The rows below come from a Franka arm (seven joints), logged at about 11 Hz.
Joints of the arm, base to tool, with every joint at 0 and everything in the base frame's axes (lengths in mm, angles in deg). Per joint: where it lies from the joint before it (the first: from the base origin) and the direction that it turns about. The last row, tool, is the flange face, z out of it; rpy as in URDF.
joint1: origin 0.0 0.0 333.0 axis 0 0 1
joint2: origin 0.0 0.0 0.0 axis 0 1 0
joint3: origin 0.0 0.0 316.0 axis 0 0 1
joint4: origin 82.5 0.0 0.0 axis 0 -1 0
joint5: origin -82.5 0.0 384.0 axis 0 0 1
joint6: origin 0.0 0.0 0.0 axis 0 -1 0
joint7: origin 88.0 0.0 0.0 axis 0 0 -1
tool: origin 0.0 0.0 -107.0 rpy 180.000 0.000 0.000
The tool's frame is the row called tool.
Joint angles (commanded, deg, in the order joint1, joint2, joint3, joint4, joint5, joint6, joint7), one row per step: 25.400, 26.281, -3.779, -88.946, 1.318, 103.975, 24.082; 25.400, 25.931, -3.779, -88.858, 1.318, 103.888, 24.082; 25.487, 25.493, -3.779, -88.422, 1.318, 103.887, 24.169; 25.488, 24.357, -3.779, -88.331, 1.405, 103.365, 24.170; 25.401, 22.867, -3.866, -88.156, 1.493, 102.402, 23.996; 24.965, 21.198, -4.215, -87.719, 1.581, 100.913, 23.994; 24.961, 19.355, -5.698, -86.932, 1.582, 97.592, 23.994; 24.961, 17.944, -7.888, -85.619, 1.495, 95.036, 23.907; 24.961, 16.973, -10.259, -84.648, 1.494, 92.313, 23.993
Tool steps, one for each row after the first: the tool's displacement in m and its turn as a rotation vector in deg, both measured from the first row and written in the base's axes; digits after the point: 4 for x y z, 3 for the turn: -0.0001, 0.0000, 0.0046, 0.151, -0.317, 0.002; 0.0006, 0.0014, 0.0131, 0.488, -1.122, 0.016; -0.0012, 0.0008, 0.0263, 0.894, -1.717, -0.020; -0.0035, -0.0021, 0.0437, 1.317, -2.303, -0.048; -0.0045, -0.0115, 0.0645, 1.599, -2.864, -0.825; -0.0071, -0.0283, 0.0879, 1.020, -2.388, -2.202; -0.0053, -0.0506, 0.1119, 0.501, -2.825, -4.135; -0.0047, -0.0747, 0.1281, -0.300, -2.362, -6.478
